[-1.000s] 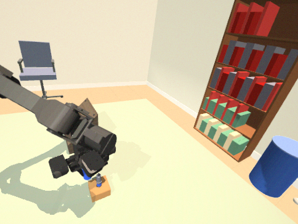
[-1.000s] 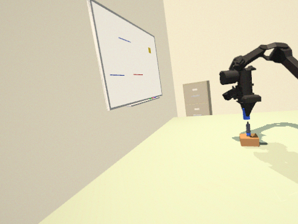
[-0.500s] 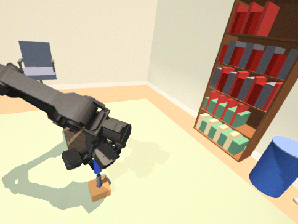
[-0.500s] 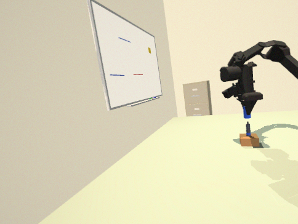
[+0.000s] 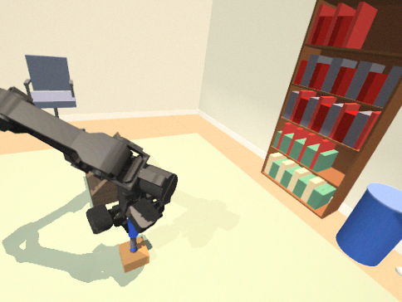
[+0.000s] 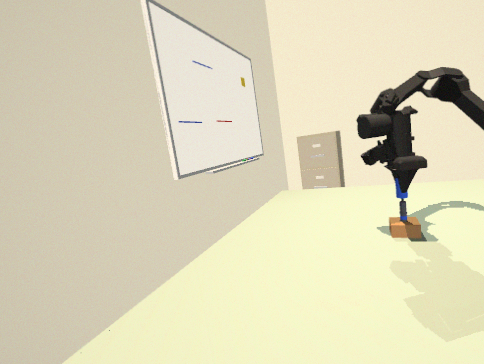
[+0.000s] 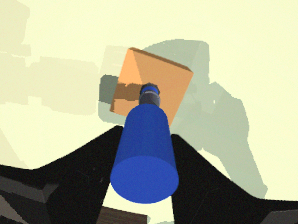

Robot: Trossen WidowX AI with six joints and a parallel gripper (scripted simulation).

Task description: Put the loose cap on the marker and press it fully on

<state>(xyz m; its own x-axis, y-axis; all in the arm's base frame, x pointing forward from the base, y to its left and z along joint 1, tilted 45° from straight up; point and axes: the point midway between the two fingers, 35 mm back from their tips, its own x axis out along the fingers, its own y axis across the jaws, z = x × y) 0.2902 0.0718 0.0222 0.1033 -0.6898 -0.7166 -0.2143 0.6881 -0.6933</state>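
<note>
My gripper tip is now 10 cm above the holder block. The rest, counted from my gripper tip: blue cap (1 cm above).
</note>
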